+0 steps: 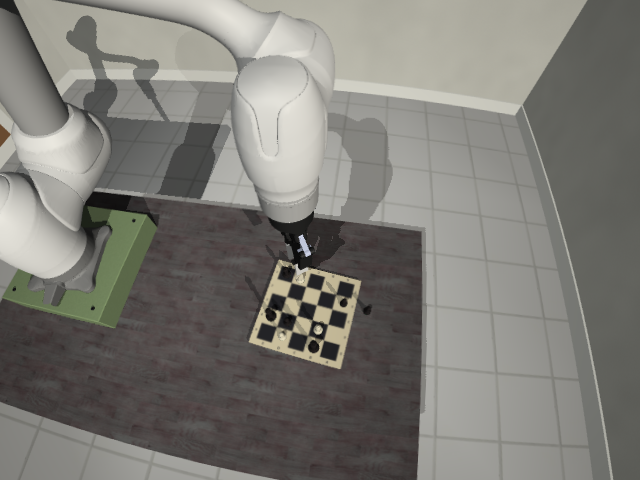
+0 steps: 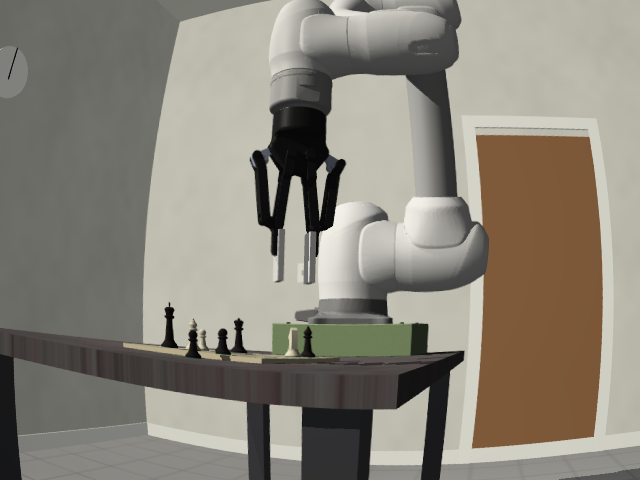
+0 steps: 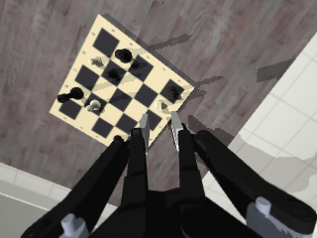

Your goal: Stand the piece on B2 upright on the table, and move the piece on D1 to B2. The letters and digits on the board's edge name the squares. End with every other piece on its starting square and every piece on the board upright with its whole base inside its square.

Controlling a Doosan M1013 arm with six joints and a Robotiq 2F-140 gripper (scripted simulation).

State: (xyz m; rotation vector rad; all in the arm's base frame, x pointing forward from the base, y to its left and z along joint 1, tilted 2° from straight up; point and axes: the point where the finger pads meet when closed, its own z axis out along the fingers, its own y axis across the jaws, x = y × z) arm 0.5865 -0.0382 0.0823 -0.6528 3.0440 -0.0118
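Now: the chessboard 20 mm ahead of my hand, 80 mm to the right of it and 130 mm below it. Also, from my hand: white pawn: 40 mm behind, 140 mm to the right, 120 mm below.
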